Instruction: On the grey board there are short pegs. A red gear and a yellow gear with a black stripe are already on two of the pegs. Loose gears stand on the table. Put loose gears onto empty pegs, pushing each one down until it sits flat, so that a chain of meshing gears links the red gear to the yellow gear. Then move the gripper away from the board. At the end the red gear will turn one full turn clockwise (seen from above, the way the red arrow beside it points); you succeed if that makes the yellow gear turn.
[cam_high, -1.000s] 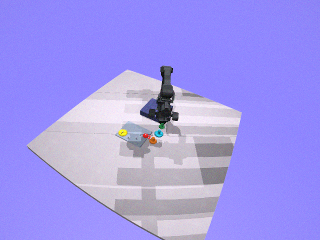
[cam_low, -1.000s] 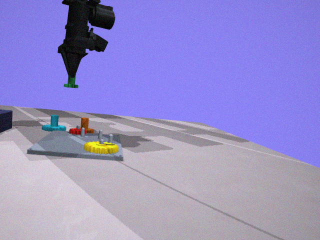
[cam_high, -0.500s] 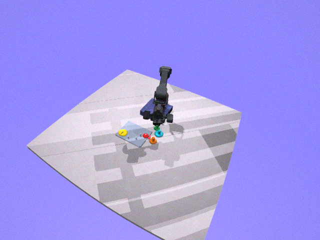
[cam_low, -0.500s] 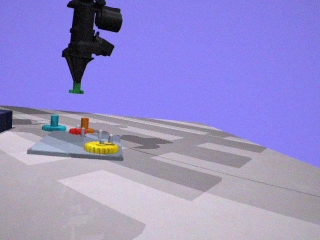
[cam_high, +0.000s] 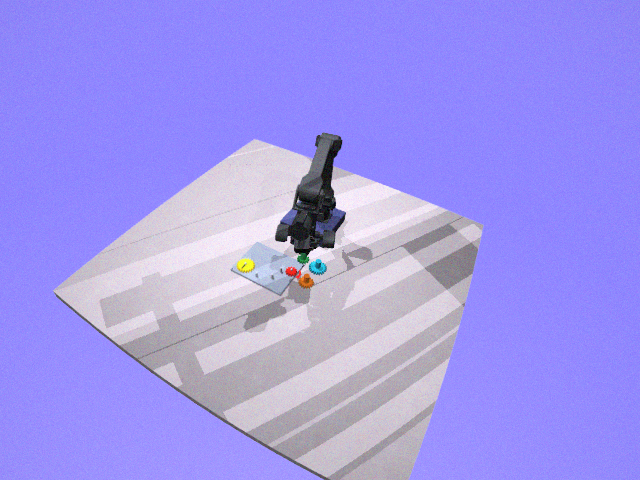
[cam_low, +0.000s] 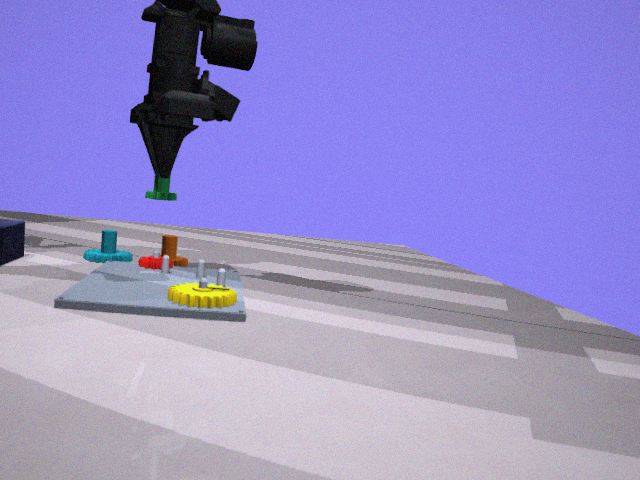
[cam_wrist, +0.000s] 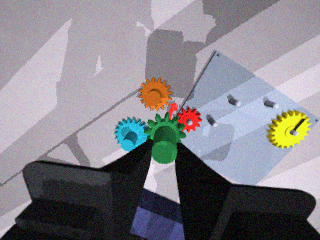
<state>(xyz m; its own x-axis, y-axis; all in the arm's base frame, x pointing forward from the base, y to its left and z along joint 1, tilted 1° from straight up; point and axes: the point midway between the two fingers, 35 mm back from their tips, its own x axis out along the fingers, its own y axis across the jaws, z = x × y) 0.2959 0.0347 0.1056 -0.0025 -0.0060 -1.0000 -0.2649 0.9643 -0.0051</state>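
The red gear lies 100 mm below my gripper tip and 40 mm to the right of it. From my gripper tip the other things lie so: red arrow (110 mm below, 10 mm to the right); then green gear (10 mm below); then orange gear (100 mm below, 30 mm to the left, 20 mm ahead).
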